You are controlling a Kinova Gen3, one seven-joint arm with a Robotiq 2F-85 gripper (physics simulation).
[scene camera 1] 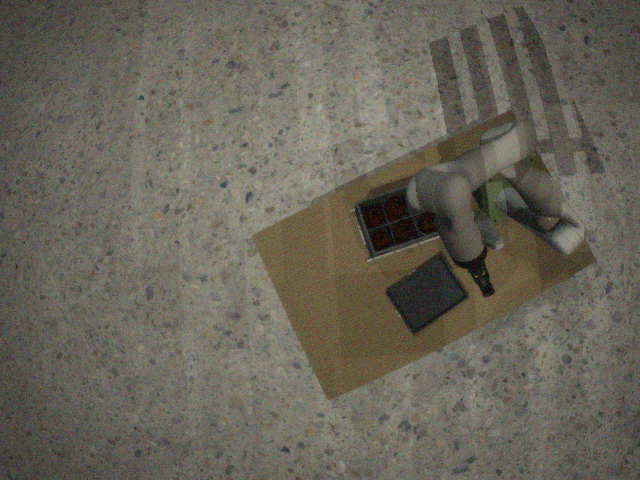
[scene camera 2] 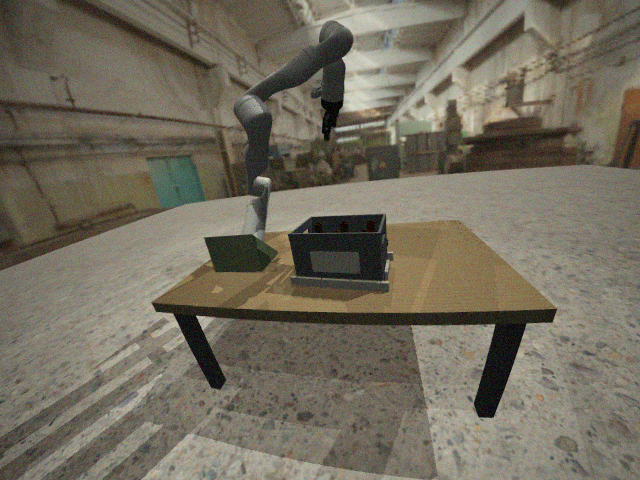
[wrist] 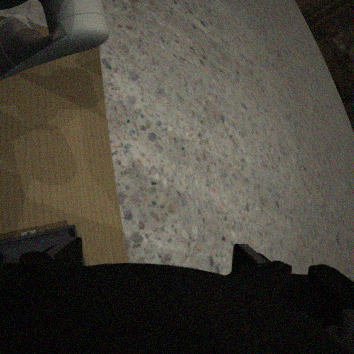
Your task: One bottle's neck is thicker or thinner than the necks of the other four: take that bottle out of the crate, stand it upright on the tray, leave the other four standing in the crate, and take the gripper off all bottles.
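Seen in the pictures: gripper, fingertip midpoint: (scene camera 1: 481, 277) (scene camera 2: 330, 133) (wrist: 156, 258); arm's base, origin of the base link: (scene camera 1: 505, 198) (scene camera 2: 251, 245).
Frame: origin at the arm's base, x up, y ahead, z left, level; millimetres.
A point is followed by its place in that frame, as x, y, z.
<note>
The dark crate (scene camera 1: 363, 228) {25, 535, -97} (scene camera 2: 373, 254) {39, 512, -177} stands on the table. Several reddish-brown bottles stand in its compartments, among them one bottle (scene camera 1: 374, 214) {89, 489, -118} at a corner and another bottle (scene camera 1: 402, 231) {63, 421, -32} in the row nearer the tray. Dark tops show over the rim in scene camera 2. I cannot tell which neck differs. The arm hides the crate's right end in scene camera 1. The dark flat tray (scene camera 1: 426, 295) {-69, 406, 214} (wrist: 31, 242) {-69, 295, 192} lies beside the crate and bears no bottle. My gripper (scene camera 1: 487, 293) (scene camera 2: 326, 137) {391, 352, 165} (wrist: 156, 258) {391, 352, 165} is open and empty, high above the table, to the right of the tray in scene camera 1.
A green wedge-shaped block (scene camera 1: 495, 201) {9, 46, -5} (scene camera 2: 237, 254) {4, -4, -97} stands on the table (scene camera 1: 310, 289) {-74, 802, 30} (scene camera 2: 444, 268) {-74, 727, -53} (wrist: 50, 165) {-74, 126, 238} near the arm's base. Low grey strips (scene camera 2: 338, 282) {-52, 404, -181} edge the crate's foot. The arm passes over the crate's right end. The table's edge shows in the wrist view.
</note>
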